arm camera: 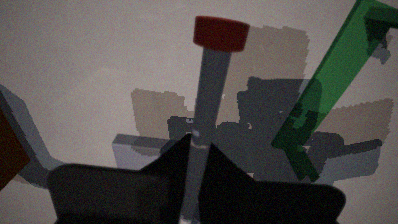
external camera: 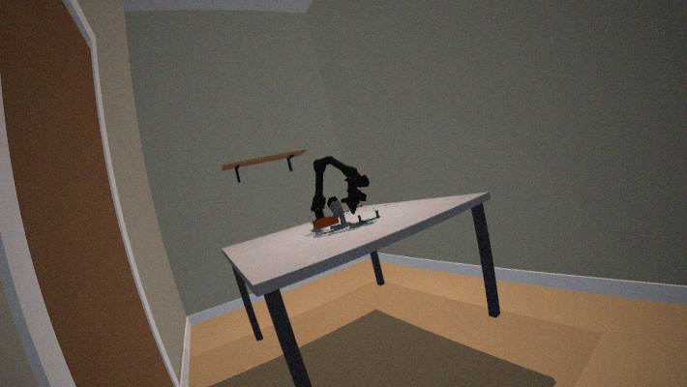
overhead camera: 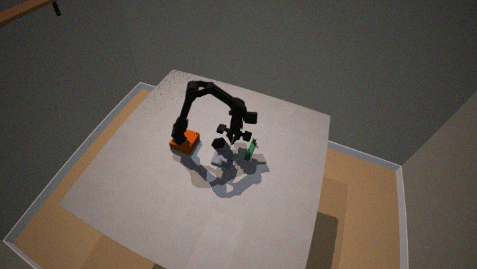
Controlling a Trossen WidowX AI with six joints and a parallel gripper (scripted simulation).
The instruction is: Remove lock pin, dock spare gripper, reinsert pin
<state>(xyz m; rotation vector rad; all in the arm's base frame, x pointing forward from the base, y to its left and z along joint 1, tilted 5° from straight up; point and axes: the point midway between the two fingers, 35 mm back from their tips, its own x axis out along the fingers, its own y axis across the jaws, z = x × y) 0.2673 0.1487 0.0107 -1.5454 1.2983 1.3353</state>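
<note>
My gripper tip is now 9 cm to the left of the mount and 1 cm short of it. The rest, counted from my gripper tip: green pin rest 10 cm ahead, 5 cm to the left, 3 cm below; then spare gripper 10 cm to the right, 7 cm above.
</note>
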